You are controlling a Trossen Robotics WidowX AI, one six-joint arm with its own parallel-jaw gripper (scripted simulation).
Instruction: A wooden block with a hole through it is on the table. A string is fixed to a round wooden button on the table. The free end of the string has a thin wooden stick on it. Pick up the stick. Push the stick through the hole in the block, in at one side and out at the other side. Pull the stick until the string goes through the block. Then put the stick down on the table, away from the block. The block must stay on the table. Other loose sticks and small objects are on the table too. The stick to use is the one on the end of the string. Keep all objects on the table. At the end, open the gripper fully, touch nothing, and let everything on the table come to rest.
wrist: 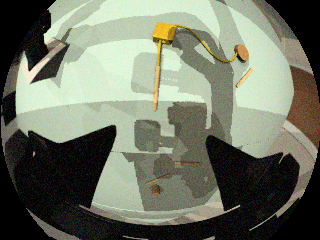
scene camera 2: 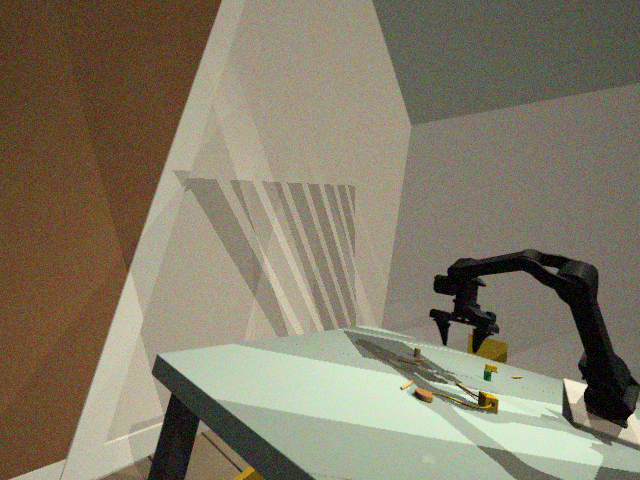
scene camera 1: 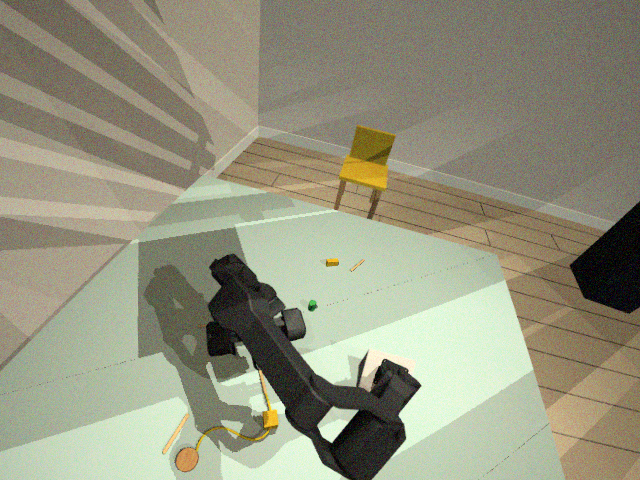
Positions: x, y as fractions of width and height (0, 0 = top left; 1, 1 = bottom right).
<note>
My gripper (scene camera 2: 0.72, 0.73) is open, with nothing in its grasp.
My gripper is seen too in the wrist view (wrist: 0.51, 0.56) and in scene camera 1 (scene camera 1: 0.40, 0.73).
</note>
